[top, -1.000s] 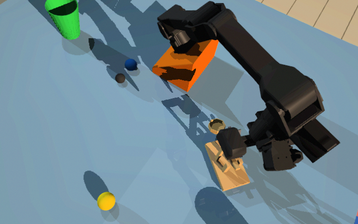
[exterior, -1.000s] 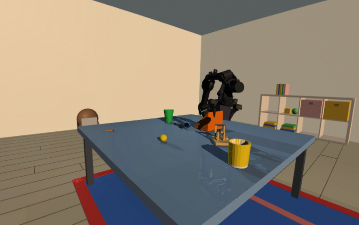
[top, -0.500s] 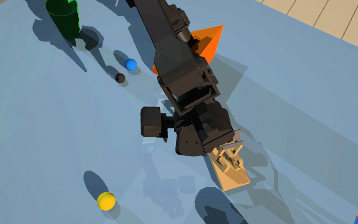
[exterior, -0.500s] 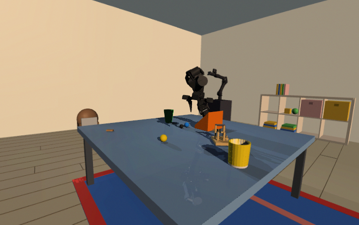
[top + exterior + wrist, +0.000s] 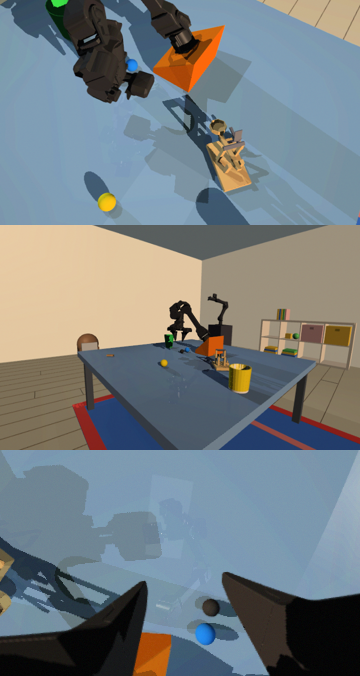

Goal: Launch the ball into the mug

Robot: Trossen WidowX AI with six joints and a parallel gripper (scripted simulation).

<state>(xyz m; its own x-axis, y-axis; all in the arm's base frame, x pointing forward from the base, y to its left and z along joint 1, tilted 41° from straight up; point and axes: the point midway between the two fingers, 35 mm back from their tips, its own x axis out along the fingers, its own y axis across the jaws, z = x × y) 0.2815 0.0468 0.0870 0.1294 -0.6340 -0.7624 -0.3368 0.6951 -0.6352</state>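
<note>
The dark ball lies 10 cm below my gripper tip, 9 cm to the right of it and 9 cm behind it. The rest, counted from my gripper tip: wooden catapult (31 cm to the left, 12 cm behind, 7 cm below); then yellow ball (21 cm ahead, 15 cm to the left, 10 cm below); then blue ball (15 cm behind, 10 cm to the right, 10 cm below).
</note>
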